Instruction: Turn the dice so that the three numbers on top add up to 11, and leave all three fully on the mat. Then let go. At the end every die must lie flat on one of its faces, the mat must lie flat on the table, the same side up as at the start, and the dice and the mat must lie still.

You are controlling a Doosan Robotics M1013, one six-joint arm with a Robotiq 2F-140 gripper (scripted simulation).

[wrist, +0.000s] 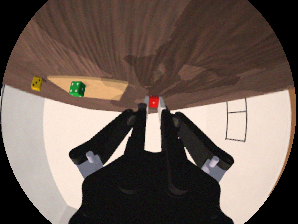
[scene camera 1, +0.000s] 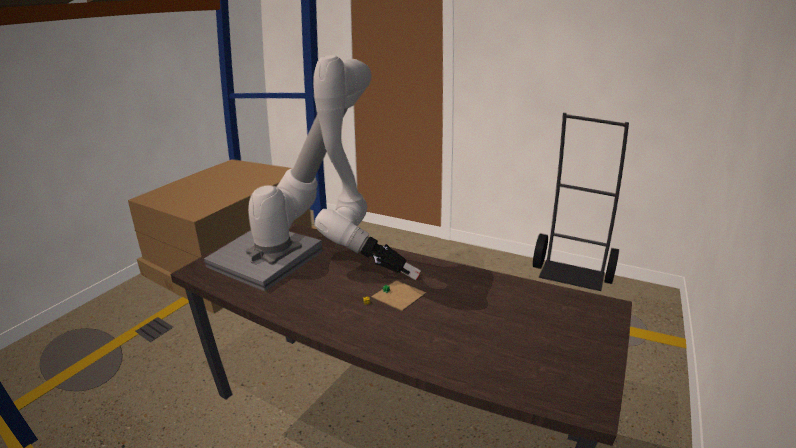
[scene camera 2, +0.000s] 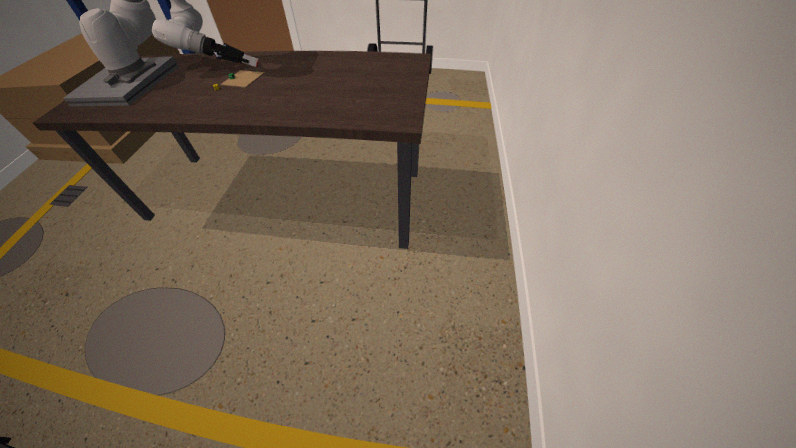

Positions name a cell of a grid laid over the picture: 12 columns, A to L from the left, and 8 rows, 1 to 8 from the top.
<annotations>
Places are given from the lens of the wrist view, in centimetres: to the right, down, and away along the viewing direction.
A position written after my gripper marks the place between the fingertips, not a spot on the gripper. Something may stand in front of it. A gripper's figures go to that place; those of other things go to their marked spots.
my gripper (wrist: G4): 1, -2, 20
tan mat (wrist: E4): -8, -4, 14
</annotations>
